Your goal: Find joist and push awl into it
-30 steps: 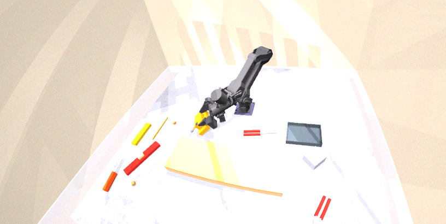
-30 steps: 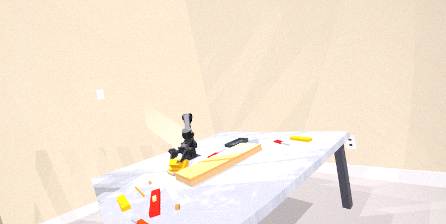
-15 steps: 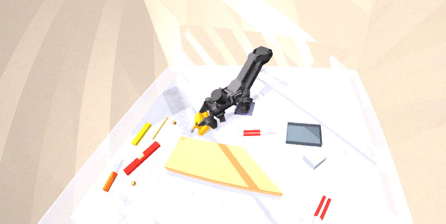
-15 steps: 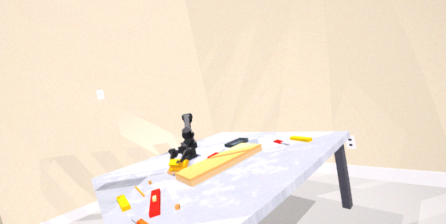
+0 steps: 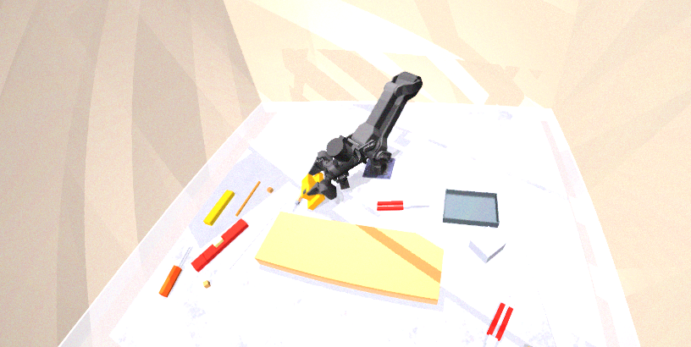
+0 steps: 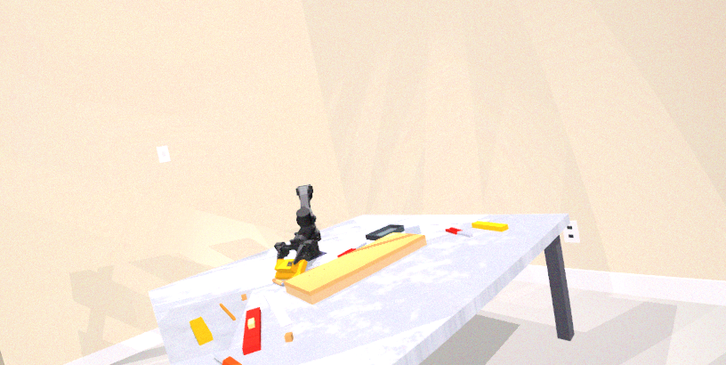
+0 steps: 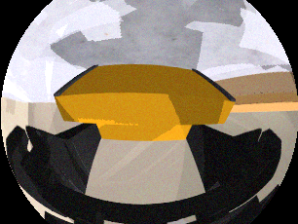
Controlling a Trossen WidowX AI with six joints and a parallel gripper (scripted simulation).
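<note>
My gripper tip is now 10 mm to the right of the stud finder, 10 mm short of it and 10 mm above it. Also, from my gripper tip: square light (30 mm ahead, 10 mm above); then thin orange stick (250 mm to the right, 60 mm below, 20 mm ahead); then awl (50 mm below, 40 mm to the right, 20 mm ahead).
</note>
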